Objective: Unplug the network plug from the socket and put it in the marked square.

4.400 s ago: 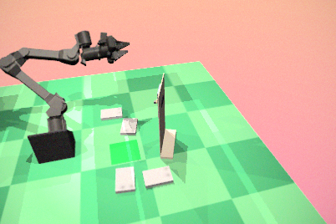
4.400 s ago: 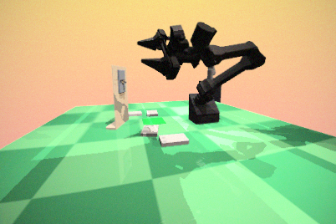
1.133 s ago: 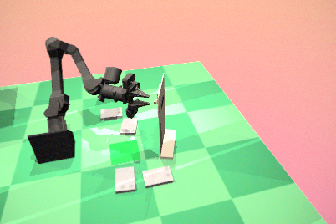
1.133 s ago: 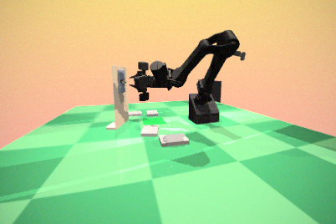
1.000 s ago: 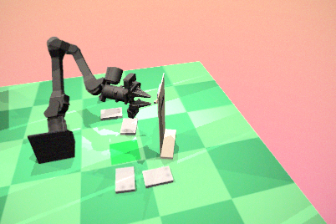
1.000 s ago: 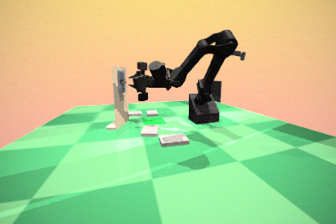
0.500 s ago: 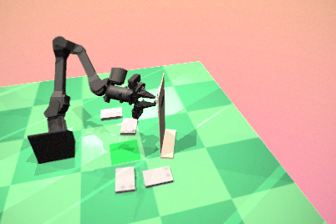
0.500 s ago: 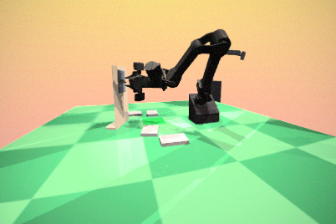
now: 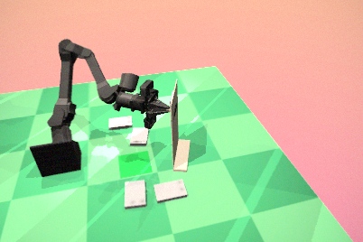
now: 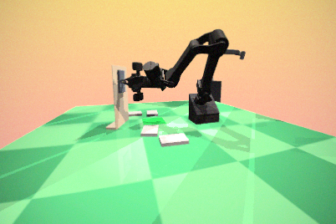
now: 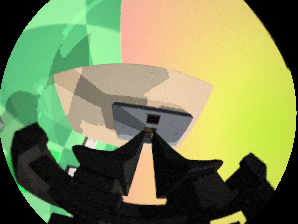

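The green marked square lies 23 cm below my gripper tip and 15 cm behind it. From my gripper tip the other things lie so: upright panel 9 cm below, 2 cm ahead, 1 cm to the right; network plug right at my gripper tip.
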